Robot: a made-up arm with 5 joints.
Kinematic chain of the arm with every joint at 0, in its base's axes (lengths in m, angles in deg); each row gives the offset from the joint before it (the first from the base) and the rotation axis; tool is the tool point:
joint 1: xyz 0 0 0.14 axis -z
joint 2: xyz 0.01 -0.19 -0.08 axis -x
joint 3: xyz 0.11 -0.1 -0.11 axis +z
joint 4: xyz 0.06 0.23 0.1 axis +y
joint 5: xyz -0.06 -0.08 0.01 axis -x
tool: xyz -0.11 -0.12 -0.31
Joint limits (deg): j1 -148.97..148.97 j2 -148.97..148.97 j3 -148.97..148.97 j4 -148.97..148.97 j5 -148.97..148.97
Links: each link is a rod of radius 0.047 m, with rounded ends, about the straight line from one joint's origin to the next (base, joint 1, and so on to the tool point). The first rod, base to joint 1, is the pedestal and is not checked.
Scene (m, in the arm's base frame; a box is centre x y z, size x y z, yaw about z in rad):
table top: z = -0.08
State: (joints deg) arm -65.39 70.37 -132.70 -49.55 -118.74
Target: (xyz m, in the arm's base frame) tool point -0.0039 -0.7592 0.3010
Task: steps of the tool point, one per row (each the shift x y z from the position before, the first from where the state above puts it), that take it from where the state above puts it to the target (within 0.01 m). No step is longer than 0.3 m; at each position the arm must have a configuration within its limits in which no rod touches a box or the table.
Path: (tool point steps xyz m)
1: 0.0875 -0.2190 0.0157
2: 0.0078 -0.2419 0.0052
3: -0.0769 -0.2347 -0.0057
4: -0.1548 -0.1967 -0.0161
5: -0.2145 -0.1324 -0.0260
6: -0.2471 -0.0501 -0.0343

